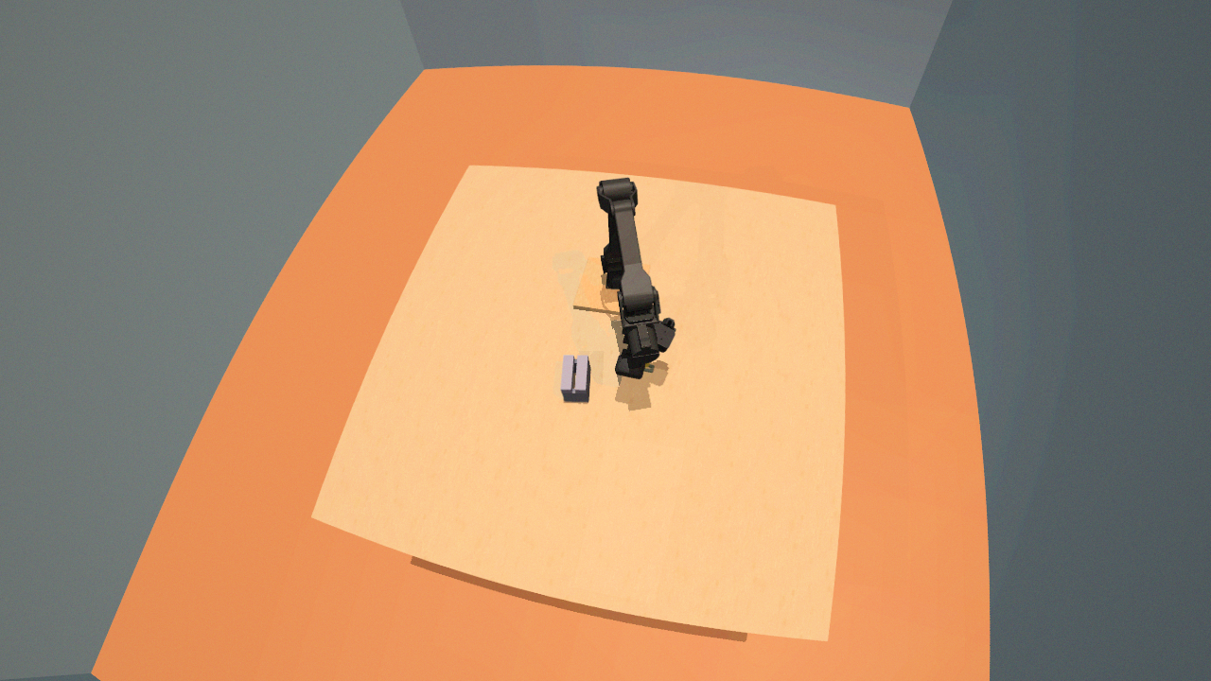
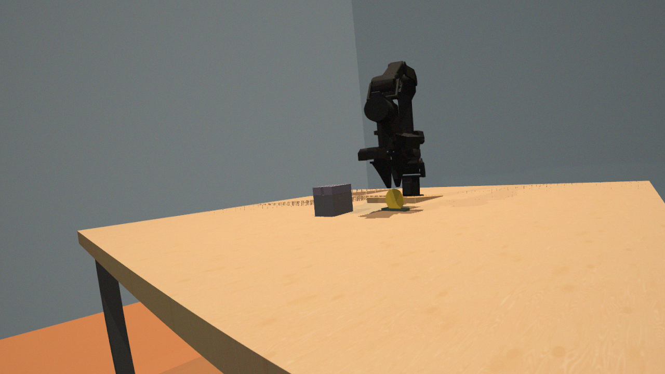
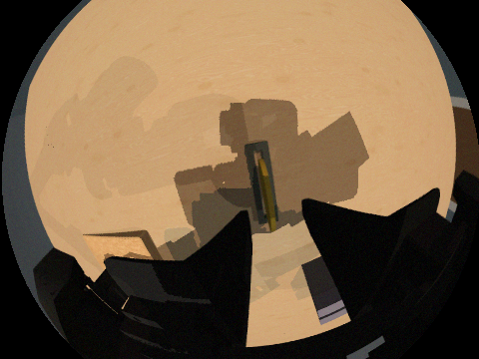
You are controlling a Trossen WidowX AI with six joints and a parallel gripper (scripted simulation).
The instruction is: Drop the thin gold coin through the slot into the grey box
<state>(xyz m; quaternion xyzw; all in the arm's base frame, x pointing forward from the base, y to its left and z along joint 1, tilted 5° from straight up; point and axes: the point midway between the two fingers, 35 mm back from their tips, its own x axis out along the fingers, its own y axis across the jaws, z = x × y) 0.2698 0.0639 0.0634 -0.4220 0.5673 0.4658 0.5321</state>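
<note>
The gold coin lies 30 mm below my gripper tip.
</note>
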